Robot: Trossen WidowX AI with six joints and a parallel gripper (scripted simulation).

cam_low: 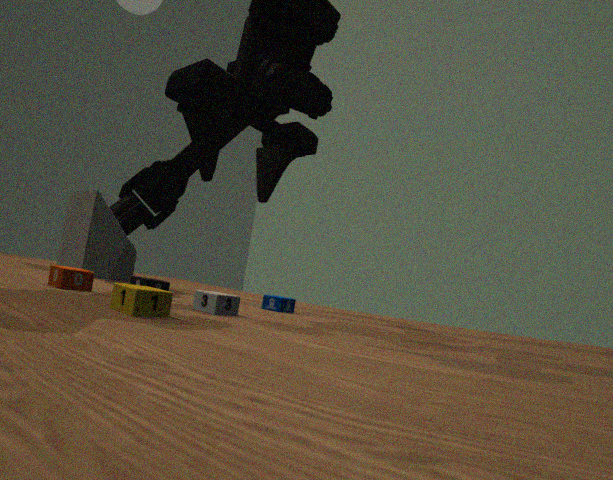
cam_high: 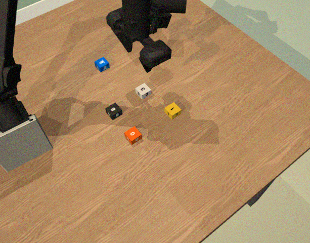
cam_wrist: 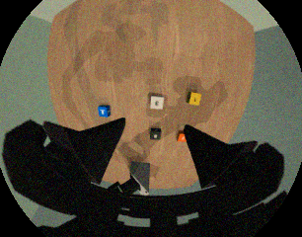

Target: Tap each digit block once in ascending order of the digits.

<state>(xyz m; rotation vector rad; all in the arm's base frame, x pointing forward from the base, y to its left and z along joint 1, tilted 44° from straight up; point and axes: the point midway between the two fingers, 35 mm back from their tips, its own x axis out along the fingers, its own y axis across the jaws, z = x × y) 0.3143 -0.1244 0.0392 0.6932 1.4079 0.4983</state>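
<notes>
Now: gripper tip 110 mm past the orange block, 110 mm above it and 100 mm to the left of it. Round my gripper tip: yellow block marked 1: 110 mm to the right, 110 mm below, 20 mm ahead; then black block: 110 mm below, 100 mm behind, 10 mm to the right; then white block marked 3: 110 mm below, 10 mm to the right.
</notes>
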